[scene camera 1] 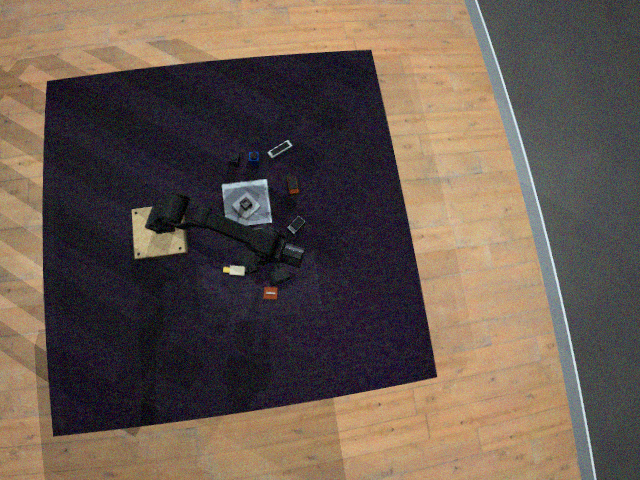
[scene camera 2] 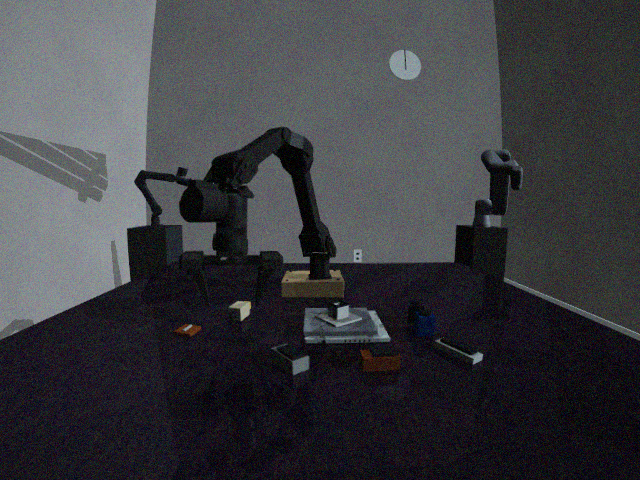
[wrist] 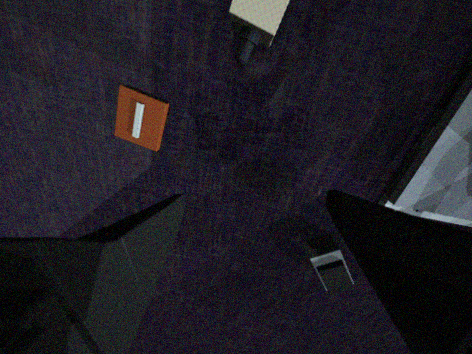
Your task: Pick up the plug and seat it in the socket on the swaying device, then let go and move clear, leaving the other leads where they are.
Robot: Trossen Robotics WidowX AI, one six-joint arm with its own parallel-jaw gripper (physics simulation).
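Note:
The plug, a cream block (scene camera 1: 237, 270) (scene camera 2: 239, 311) (wrist: 260, 12) with a yellow end, lies on the dark mat. The top edge of the wrist view cuts it off, and a short dark stub shows at its near end. My gripper (scene camera 1: 266, 269) (scene camera 2: 233, 299) (wrist: 254, 198) is open and empty, pointing down above the mat, to the right of the plug in scene camera 1. The device is a pale slab (scene camera 1: 227, 190) (scene camera 2: 381, 338) (wrist: 447, 170) with a small block (scene camera 1: 245, 203) (scene camera 2: 339, 311), apparently the socket, on a white diamond-shaped plate. The socket does not show in the wrist view.
An orange square (scene camera 1: 266, 296) (scene camera 2: 194, 331) (wrist: 152, 122) with a white bar lies near the plug. A grey block (scene camera 2: 300, 364), an orange block (scene camera 2: 381, 363), a white bar-shaped block (scene camera 2: 476, 358), a blue block (scene camera 2: 425, 325) and a black block (scene camera 1: 235, 160) lie around the device.

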